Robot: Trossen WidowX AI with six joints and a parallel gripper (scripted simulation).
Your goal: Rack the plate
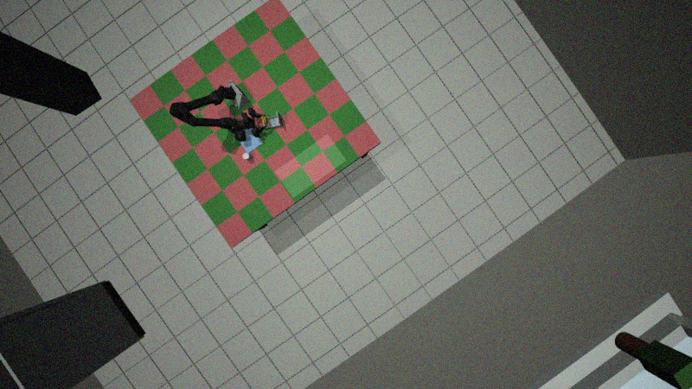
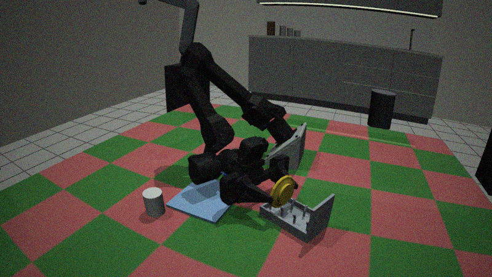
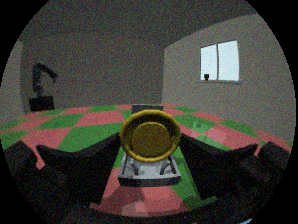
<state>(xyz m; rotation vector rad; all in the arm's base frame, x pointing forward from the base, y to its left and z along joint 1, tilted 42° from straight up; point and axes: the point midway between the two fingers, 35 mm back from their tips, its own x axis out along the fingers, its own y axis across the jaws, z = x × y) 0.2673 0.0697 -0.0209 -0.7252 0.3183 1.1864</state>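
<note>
Now: the yellow plate 1 cm to the right of my gripper tip. Also, from my gripper tip: grey dish rack (3 cm to the left, 3 cm below, 1 cm ahead); then light blue mat (18 cm to the right, 5 cm below, 2 cm ahead); then blue spoon (21 cm to the right, 9 cm behind, 5 cm below).
</note>
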